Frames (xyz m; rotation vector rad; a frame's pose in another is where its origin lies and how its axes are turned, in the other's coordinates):
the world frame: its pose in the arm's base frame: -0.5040 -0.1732 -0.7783 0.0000 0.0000 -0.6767
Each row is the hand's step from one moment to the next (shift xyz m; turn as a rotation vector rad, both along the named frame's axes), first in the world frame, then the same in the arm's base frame.
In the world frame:
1: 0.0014 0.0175 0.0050 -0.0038 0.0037 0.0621
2: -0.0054 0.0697 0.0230 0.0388 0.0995 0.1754
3: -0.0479 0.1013 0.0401 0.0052 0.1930 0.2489
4: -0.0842 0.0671 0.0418 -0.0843 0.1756 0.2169
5: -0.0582 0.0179 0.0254 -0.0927 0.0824 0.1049
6: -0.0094 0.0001 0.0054 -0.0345 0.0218 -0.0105
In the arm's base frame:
1: 0.0121 0.0128 0.0050 -0.0006 0.0053 0.0621
2: 0.0394 0.0577 0.0230 0.0926 0.0533 0.1754
3: 0.0261 0.1090 0.0401 0.1249 0.1472 0.2489
4: -0.0236 0.1050 0.0418 0.0442 0.1897 0.2169
5: -0.0342 0.0504 0.0254 -0.0207 0.1223 0.1049
6: -0.0073 0.0060 0.0054 -0.0132 0.0386 -0.0105

